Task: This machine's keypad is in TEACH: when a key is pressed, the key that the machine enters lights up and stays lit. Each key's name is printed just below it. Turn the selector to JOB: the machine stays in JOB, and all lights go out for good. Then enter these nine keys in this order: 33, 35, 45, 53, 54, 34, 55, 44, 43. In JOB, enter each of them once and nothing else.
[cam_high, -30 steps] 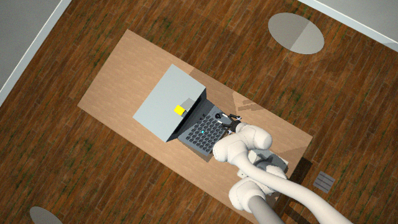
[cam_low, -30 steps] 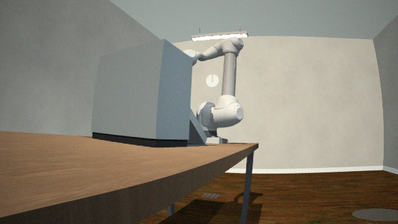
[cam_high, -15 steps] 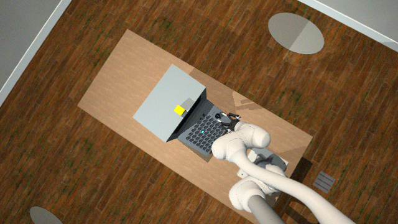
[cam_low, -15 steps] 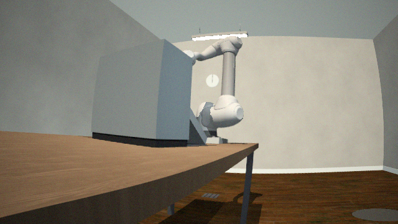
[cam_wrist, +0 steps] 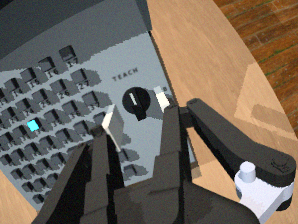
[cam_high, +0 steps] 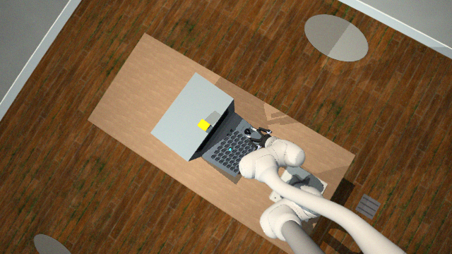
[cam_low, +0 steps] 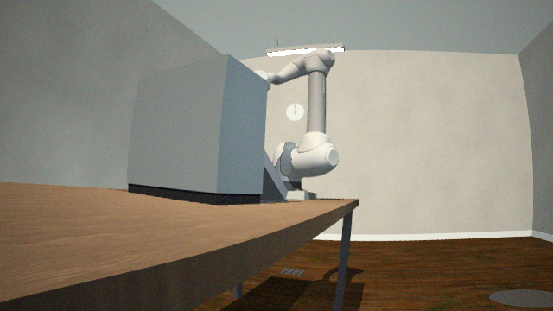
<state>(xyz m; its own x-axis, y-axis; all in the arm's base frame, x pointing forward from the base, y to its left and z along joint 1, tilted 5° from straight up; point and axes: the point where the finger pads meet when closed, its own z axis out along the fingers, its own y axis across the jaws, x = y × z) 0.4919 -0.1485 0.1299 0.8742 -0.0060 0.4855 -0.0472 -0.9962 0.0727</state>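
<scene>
Now: the selector knob 30 mm ahead of my hand and 40 mm below it. From my hand the other things lie so: keypad (60 mm ahead, 110 mm to the left, 90 mm below).
</scene>
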